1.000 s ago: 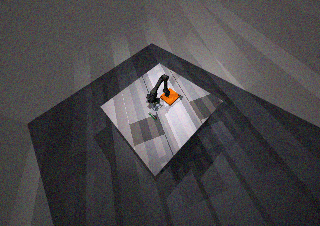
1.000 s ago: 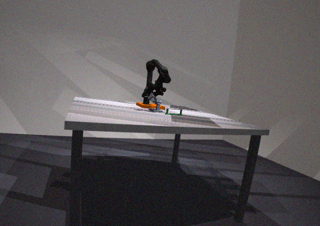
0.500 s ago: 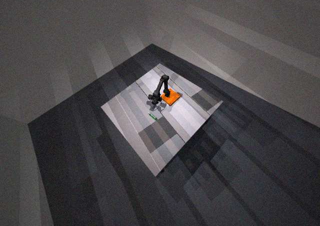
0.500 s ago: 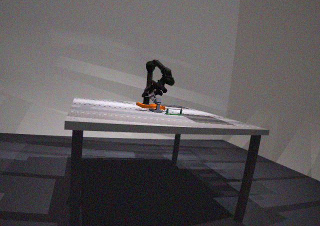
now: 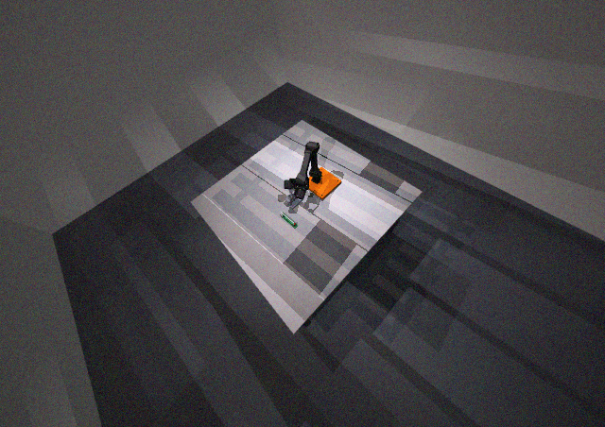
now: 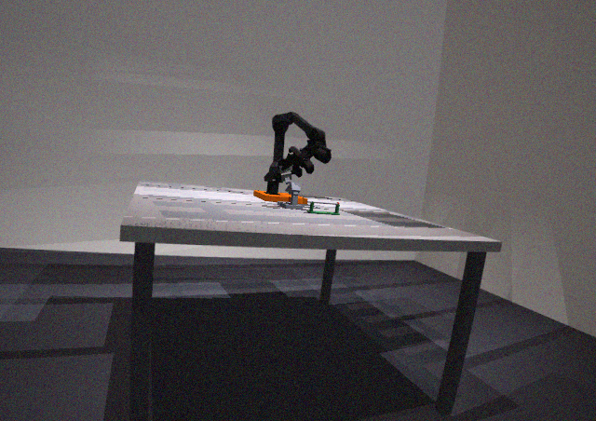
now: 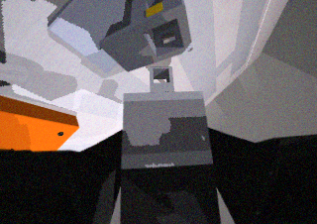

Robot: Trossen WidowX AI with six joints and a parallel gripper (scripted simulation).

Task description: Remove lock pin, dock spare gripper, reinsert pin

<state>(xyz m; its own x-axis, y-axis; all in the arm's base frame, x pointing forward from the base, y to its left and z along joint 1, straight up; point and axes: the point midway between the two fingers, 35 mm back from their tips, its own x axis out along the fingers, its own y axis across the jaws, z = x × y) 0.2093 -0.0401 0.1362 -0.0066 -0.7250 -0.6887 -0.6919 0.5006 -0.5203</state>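
The green cradle lies 19 cm ahead of my gripper tip, 12 cm to the left of it and 12 cm below it. From my gripper tip the other things lie so: grey mount socket 9 cm below, 6 cm ahead, 3 cm to the left; spare gripper 1 cm to the left, 1 cm above.
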